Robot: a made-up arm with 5 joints. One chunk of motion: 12 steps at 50 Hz.
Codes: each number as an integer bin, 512 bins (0 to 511) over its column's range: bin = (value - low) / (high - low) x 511, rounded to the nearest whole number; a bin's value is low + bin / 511 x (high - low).
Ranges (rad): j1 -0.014..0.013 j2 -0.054..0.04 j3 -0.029..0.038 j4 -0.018..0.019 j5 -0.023..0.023
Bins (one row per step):
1: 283 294 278 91 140
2: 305 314 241 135 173
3: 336 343 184 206 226
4: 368 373 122 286 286
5: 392 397 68 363 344
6: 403 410 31 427 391
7: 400 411 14 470 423
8: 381 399 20 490 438
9: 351 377 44 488 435
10: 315 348 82 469 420
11: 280 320 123 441 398
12: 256 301 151 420 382
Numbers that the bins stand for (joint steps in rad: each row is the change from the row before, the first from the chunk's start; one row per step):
1: 0.00095 0.00008 0.00745 -0.01141 -0.01040
2: 0.00212 0.00376 0.00260 -0.00823 -0.00743
3: 0.00375 0.00910 -0.00487 -0.00308 -0.00266
4: 0.00544 0.01461 -0.01300 0.00271 0.00275
5: 0.00671 0.01903 -0.02008 0.00828 0.00797
6: 0.00729 0.02142 -0.02494 0.01292 0.01220
7: 0.00714 0.02160 -0.02716 0.01603 0.01508
8: 0.00613 0.01940 -0.02638 0.01748 0.01643
9: 0.00455 0.01535 -0.02323 0.01733 0.01616
10: 0.00264 0.01002 -0.01825 0.01596 0.01481
11: 0.00079 0.00486 -0.01287 0.01393 0.01283
12: -0.00047 0.00137 -0.00920 0.01241 0.01139

